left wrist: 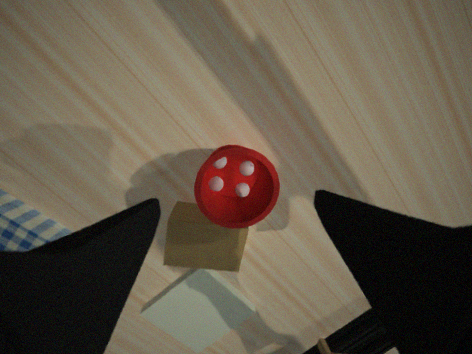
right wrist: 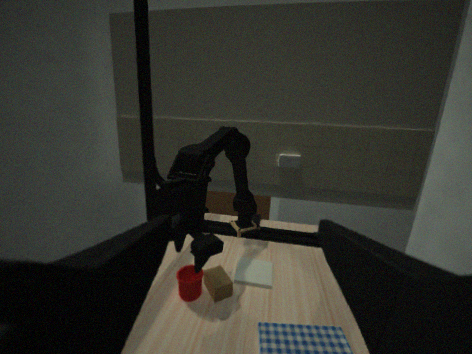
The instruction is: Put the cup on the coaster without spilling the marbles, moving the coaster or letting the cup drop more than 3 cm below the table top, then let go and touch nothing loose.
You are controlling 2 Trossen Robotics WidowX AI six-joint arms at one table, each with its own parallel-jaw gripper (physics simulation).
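Note:
A red cup stands upright on the table with several pale marbles inside. A pale green square coaster lies flat, apart from the cup, on the far side of a brown block. My left gripper is open, with its fingers spread to either side of the cup in the left wrist view. In the right wrist view one of its fingertips shows near the cup's rim; contact cannot be told. My right gripper is open, with the cup and coaster far beyond its fingers.
The brown block sits between cup and coaster, very near the cup. A blue-and-white checked cloth lies off to one side. A tan forked piece shows by the dark bar at the table's far edge.

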